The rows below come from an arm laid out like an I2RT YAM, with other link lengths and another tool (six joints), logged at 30 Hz.
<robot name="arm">
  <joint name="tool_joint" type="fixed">
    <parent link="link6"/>
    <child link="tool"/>
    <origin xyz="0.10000 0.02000 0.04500" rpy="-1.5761 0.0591 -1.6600"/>
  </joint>
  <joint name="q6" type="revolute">
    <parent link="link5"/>
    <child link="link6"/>
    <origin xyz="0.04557 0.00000 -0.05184"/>
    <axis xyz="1 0 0"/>
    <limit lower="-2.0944" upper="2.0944"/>
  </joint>
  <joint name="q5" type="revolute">
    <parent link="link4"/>
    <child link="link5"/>
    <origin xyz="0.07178 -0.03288 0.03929"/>
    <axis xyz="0 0 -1"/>
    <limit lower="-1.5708" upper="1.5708"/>
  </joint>
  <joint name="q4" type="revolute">
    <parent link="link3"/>
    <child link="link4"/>
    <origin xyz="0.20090 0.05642 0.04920"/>
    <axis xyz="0 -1 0"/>
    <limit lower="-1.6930" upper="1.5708"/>
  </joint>
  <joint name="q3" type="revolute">
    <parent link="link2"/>
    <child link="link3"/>
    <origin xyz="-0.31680 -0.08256 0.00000"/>
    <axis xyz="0 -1 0"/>
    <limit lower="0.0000" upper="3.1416"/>
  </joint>
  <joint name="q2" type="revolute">
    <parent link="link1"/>
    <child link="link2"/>
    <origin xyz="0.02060 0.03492 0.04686"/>
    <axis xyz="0 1 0"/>
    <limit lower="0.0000" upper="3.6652"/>
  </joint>
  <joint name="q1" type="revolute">
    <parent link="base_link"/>
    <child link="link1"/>
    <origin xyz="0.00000 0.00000 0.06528"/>
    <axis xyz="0 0 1"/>
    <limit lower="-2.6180" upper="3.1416"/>
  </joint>
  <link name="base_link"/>
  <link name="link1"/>
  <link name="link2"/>
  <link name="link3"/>
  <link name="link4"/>
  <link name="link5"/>
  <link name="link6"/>
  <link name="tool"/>
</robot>
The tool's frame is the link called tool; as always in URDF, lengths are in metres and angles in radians.
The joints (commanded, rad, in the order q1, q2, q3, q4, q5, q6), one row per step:
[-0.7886, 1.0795, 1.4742, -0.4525, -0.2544, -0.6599]
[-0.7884, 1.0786, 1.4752, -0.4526, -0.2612, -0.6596]
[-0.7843, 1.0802, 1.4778, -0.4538, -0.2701, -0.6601]
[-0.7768, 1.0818, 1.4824, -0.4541, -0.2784, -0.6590]
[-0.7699, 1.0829, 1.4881, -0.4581, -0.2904, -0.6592]
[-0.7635, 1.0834, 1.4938, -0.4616, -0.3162, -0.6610]
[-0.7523, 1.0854, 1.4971, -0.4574, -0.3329, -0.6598]
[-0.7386, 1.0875, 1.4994, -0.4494, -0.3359, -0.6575]
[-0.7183, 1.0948, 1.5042, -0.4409, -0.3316, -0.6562]
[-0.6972, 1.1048, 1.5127, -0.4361, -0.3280, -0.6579]
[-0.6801, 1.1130, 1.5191, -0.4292, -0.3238, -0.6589]
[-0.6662, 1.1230, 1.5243, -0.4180, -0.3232, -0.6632]
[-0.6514, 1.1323, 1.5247, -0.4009, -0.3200, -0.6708]
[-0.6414, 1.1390, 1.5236, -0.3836, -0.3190, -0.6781]
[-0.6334, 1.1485, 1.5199, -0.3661, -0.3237, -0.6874]
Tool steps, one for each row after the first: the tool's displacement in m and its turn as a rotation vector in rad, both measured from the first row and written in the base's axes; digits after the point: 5 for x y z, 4 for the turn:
[-0.00007, 0.00138, 0.00059, -0.0007, -0.0017, 0.0070]
[0.00100, 0.00333, 0.00097, -0.0007, -0.0017, 0.0200]
[0.00227, 0.00605, 0.00233, -0.0013, -0.0044, 0.0357]
[0.00330, 0.00948, 0.00342, -0.0014, -0.0052, 0.0546]
[0.00439, 0.01508, 0.00473, -0.0032, -0.0066, 0.0869]
[0.00631, 0.01968, 0.00644, -0.0054, -0.0116, 0.1147]
[0.00826, 0.02266, 0.00849, -0.0091, -0.0184, 0.1313]
[0.01212, 0.02484, 0.01036, -0.0122, -0.0232, 0.1473]
[0.01658, 0.02708, 0.01212, -0.0159, -0.0248, 0.1648]
[0.02026, 0.02873, 0.01393, -0.0203, -0.0281, 0.1778]
[0.02437, 0.02981, 0.01559, -0.0284, -0.0310, 0.1913]
[0.02882, 0.03070, 0.01664, -0.0408, -0.0340, 0.2031]
[0.03210, 0.03141, 0.01778, -0.0538, -0.0381, 0.2122]
[0.03642, 0.03171, 0.01723, -0.0650, -0.0378, 0.2251]

